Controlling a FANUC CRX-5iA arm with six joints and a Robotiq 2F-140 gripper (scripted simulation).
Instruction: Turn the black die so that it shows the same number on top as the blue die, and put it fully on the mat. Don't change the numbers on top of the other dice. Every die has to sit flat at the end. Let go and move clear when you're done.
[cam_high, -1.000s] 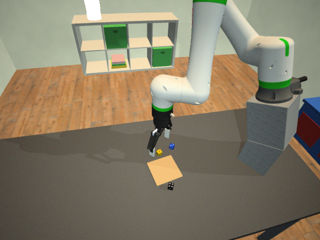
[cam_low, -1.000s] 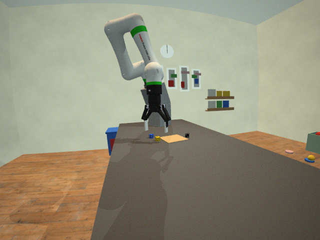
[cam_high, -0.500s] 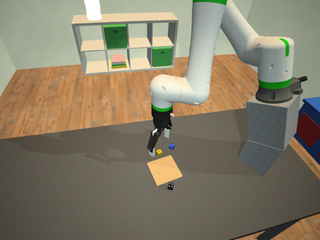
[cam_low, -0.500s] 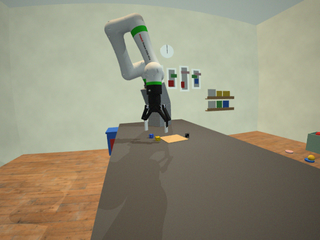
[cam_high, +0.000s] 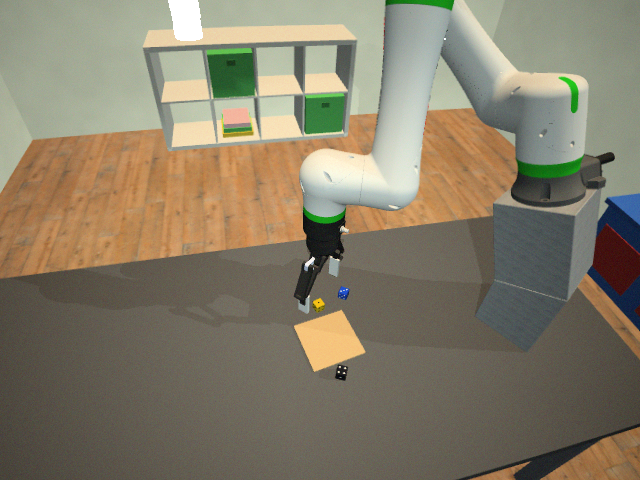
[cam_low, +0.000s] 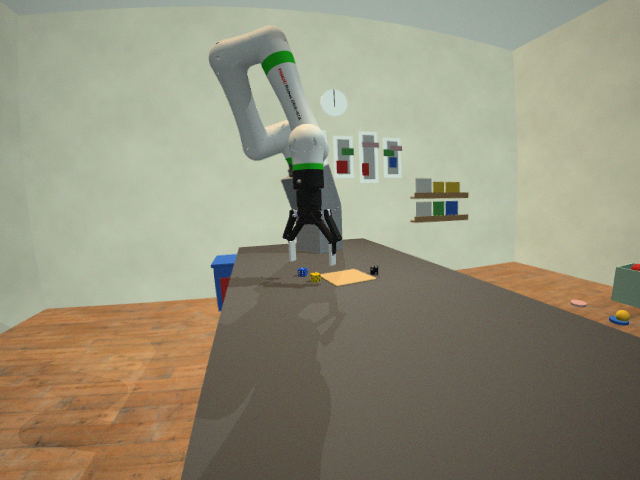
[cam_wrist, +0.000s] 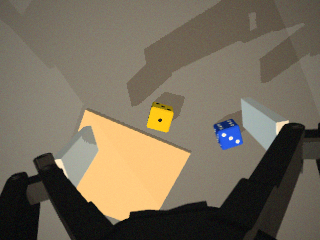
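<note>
Right now my hand is 1 cm to the right of the yellow die and 6 cm above it. From my hand the other things lie so: blue die: 8 cm behind, 1 cm to the right, 6 cm below; then tan mat: 1 cm ahead, 11 cm to the left, 7 cm below; then black die: 1 cm ahead, 21 cm to the left, 6 cm below.
</note>
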